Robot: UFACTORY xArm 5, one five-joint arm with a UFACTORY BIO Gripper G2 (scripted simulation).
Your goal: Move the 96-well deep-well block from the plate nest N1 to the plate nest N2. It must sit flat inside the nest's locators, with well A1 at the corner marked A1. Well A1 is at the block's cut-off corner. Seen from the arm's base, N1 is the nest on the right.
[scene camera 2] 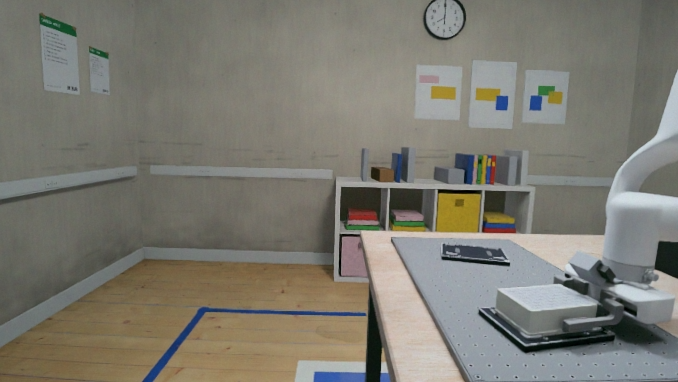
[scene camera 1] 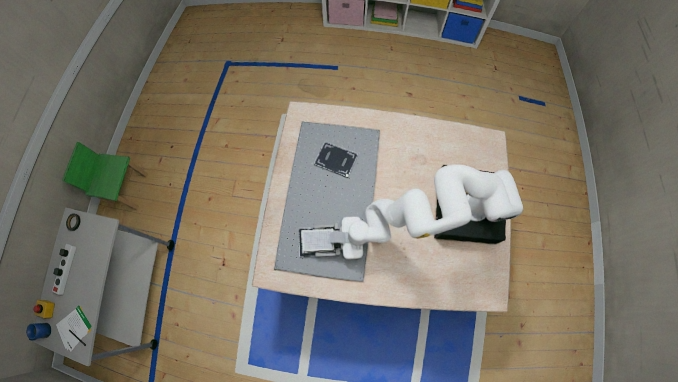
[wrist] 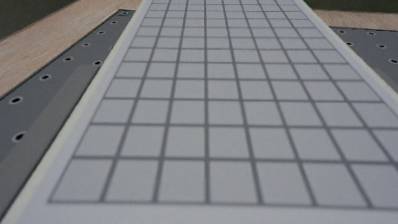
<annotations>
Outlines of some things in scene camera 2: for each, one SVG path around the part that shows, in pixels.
My gripper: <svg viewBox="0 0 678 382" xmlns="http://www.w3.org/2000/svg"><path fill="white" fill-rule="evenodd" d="M554 276L553 285L560 284L582 295L587 295L602 304L602 308L610 312L606 317L566 319L563 321L563 332L591 331L593 327L615 325L621 321L623 314L644 324L668 322L672 319L675 295L650 286L652 282L636 283L624 281L623 283L613 283L607 280L599 287L579 278L569 264L565 266L564 276Z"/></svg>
A white 96-well deep-well block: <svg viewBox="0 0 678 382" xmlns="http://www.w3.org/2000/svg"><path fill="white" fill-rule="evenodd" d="M598 304L560 284L497 289L494 311L515 329L527 336L549 336L569 333L562 331L563 321L566 319L580 317L596 318Z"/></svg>
</annotations>
